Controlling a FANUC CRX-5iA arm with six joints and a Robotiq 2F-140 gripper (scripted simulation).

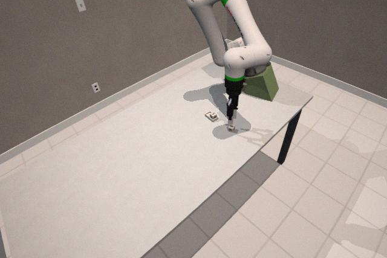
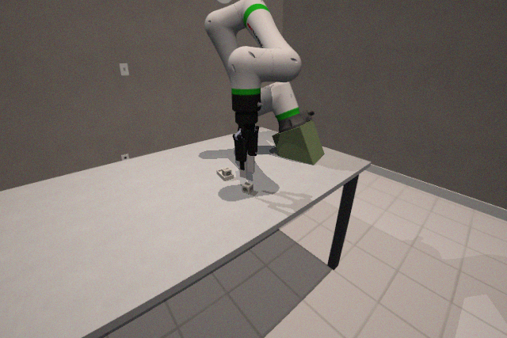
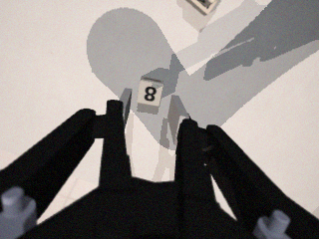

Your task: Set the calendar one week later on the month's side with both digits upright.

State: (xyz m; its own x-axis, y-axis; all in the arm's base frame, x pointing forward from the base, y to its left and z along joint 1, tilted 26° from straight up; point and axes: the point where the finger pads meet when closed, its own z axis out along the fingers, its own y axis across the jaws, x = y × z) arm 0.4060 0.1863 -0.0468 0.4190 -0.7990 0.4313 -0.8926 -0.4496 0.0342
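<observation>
My hand is 90 mm above the white calendar cube.
</observation>
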